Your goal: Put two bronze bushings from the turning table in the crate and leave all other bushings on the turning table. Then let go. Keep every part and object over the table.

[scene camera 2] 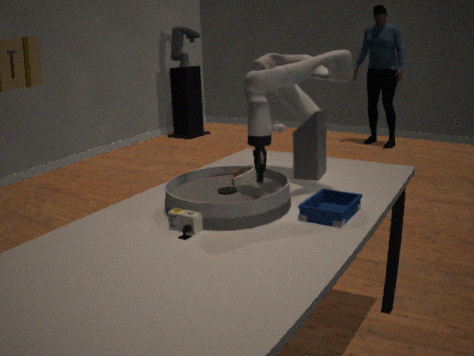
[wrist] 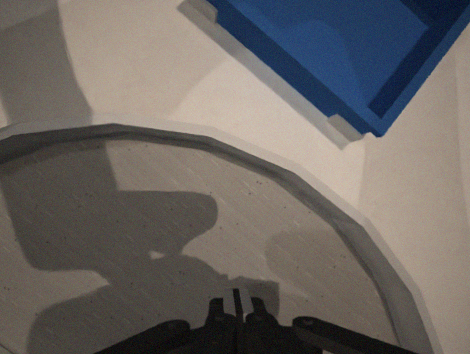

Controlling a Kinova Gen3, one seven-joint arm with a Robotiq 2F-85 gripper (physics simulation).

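Observation:
Wrist: my gripper [wrist: 235, 306]; a round grey turning table [wrist: 122, 222]; a blue crate [wrist: 361, 71]. Scene camera 2: the round grey turning table [scene camera 2: 205, 199] again.

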